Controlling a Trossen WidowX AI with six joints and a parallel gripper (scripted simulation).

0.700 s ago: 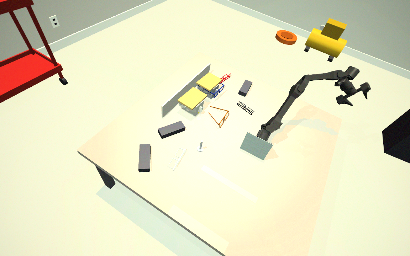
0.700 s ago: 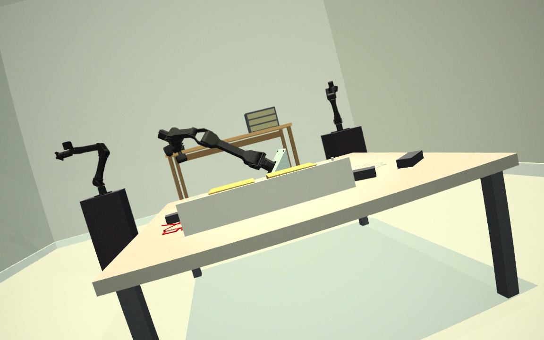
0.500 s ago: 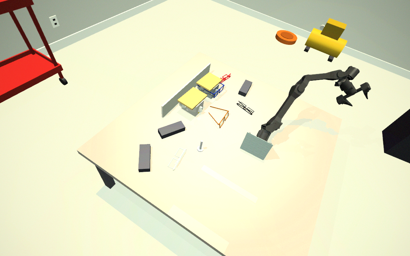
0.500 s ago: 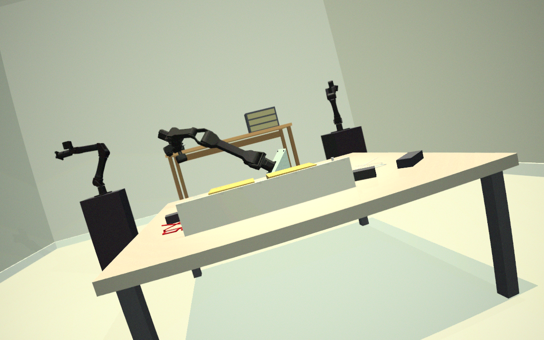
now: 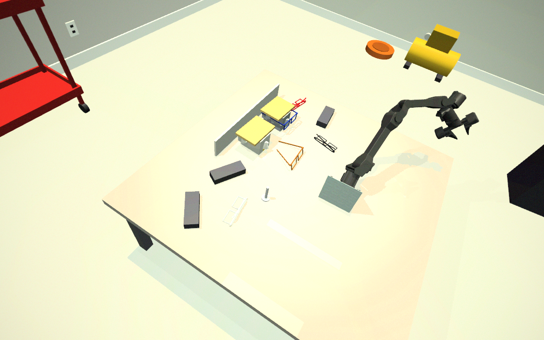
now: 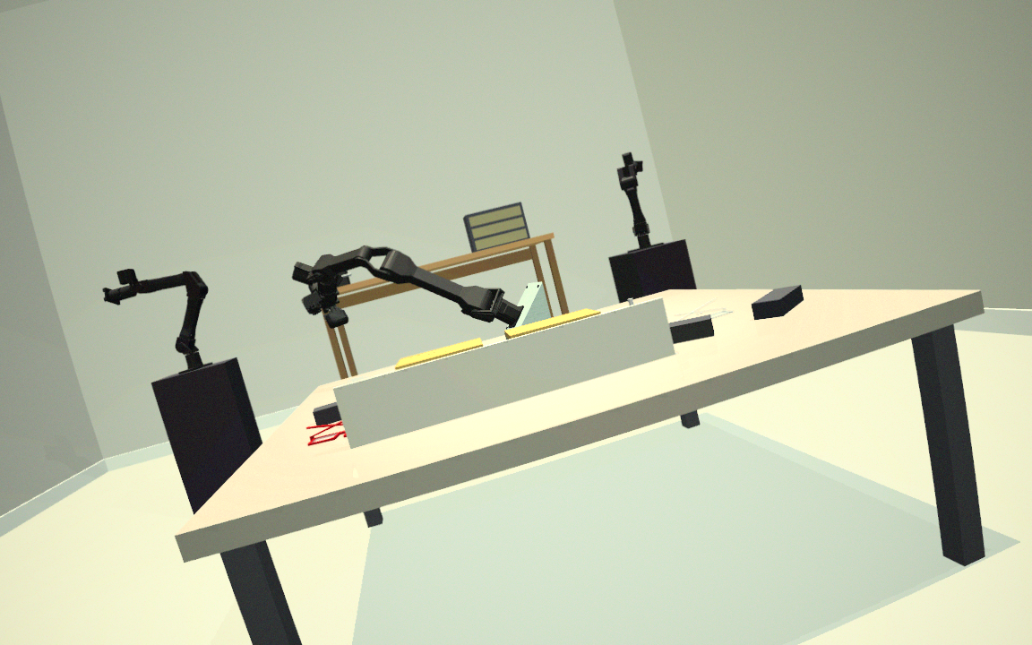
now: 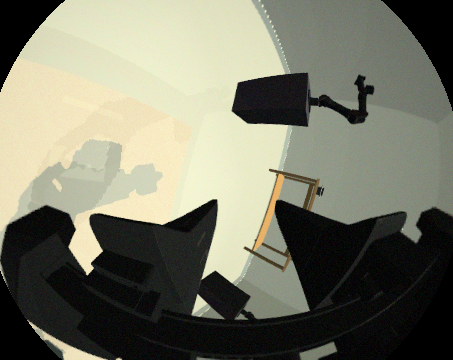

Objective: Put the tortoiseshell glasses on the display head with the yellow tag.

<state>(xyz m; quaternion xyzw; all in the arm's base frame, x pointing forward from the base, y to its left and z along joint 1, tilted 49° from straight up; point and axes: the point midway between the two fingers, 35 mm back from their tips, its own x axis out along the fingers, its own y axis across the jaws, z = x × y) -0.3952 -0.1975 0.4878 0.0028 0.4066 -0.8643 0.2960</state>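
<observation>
The small white post lies 750 mm ahead of my gripper tip, 700 mm to the left of it and 190 mm below it. Round my gripper tip: white backboard (1040 mm ahead, 310 mm to the left, 160 mm below).
</observation>
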